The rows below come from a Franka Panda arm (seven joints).
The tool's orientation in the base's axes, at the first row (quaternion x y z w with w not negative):
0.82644, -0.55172, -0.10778, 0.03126
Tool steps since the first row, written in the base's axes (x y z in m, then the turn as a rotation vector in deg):
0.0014, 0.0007, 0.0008, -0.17, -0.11, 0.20
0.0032, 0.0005, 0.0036, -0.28, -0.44, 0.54
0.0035, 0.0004, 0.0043, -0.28, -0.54, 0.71
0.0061, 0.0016, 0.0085, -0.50, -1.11, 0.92
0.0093, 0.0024, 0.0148, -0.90, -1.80, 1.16
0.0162, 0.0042, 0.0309, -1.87, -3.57, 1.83
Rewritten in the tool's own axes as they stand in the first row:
-0.0002, -0.0014, -0.0010, 0.01, 0.23, -0.17
0.0002, -0.0025, -0.0042, 0.22, 0.52, -0.50
0.0003, -0.0026, -0.0049, 0.29, 0.58, -0.67
-0.0004, -0.0047, -0.0095, 0.70, 1.04, -0.87
-0.0009, -0.0068, -0.0162, 1.16, 1.71, -1.06
-0.0023, -0.0110, -0.0333, 2.33, 3.39, -1.63

